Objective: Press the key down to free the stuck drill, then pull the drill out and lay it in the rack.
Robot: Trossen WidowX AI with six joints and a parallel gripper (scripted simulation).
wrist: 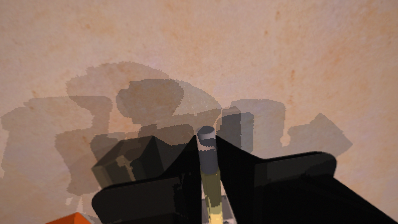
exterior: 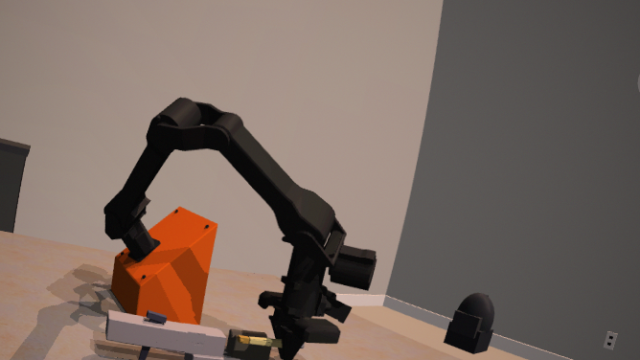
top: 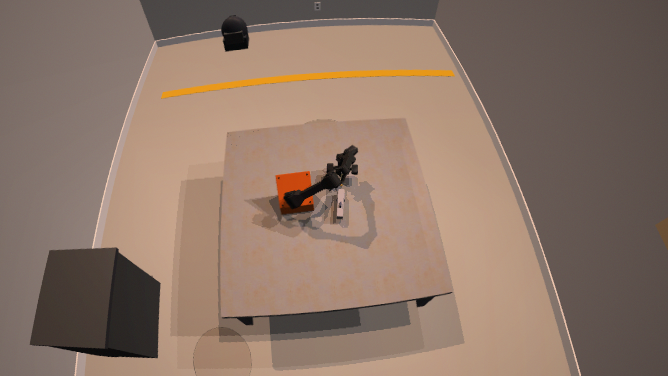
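Now: gripper tip 40 mm to the left of the drill, 30 mm below it and 10 mm past it. The rest, counted from my gripper tip: olive-grey rack 80 mm behind, 10 mm to the right; key 220 mm to the right, 70 mm behind, 30 mm above.
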